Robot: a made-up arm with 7 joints.
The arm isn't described. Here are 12 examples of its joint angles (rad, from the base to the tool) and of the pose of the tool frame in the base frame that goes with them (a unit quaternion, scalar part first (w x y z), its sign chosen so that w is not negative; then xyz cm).
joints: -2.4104 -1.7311 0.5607 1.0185 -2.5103 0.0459 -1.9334
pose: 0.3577 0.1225 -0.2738 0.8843 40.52 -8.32 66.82
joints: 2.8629 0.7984 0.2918 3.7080 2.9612 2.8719 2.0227
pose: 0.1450 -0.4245 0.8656 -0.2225 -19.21 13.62 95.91
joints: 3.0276 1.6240 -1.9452 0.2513 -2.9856 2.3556 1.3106
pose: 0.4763 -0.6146 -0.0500 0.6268 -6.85 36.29 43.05
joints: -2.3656 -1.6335 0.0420 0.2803 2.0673 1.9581 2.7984
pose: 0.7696 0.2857 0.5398 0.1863 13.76 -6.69 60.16
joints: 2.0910 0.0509 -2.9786 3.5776 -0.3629 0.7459 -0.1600
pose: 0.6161 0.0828 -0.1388 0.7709 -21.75 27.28 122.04
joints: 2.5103 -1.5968 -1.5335 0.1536 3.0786 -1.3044 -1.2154
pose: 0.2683 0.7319 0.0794 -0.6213 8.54 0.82 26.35
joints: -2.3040 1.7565 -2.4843 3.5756 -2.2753 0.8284 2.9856
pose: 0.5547 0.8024 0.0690 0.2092 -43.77 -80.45 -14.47
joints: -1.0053 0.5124 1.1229 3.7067 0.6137 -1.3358 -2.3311
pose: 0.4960 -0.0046 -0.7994 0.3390 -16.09 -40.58 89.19
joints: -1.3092 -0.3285 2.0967 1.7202 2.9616 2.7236 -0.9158
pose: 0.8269 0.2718 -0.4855 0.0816 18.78 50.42 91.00
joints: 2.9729 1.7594 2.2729 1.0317 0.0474 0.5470 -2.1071
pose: 0.6269 0.4941 0.1260 0.5891 -39.40 -40.97 61.47
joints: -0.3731 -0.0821 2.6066 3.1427 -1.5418 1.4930 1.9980
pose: 0.7226 -0.5430 0.3828 -0.1907 5.07 5.01 128.78
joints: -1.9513 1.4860 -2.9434 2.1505 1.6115 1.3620 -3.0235
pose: 0.2008 -0.7166 -0.0451 0.6664 -47.59 -68.93 76.78
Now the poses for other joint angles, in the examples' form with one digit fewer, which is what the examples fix.
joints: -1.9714 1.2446 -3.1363 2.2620 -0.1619 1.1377 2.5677
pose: 0.900 -0.254 0.282 0.215 -25.0 -61.2 98.9
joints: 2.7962 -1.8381 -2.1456 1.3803 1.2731 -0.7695 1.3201
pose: 0.030 0.102 -0.981 -0.162 48.5 21.1 -25.7
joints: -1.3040 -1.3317 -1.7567 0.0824 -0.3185 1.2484 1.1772
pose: 0.618 -0.039 0.780 -0.092 -6.7 -12.7 20.0
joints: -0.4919 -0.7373 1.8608 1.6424 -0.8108 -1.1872 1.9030
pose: 0.704 -0.369 -0.605 -0.047 -37.6 63.1 63.0
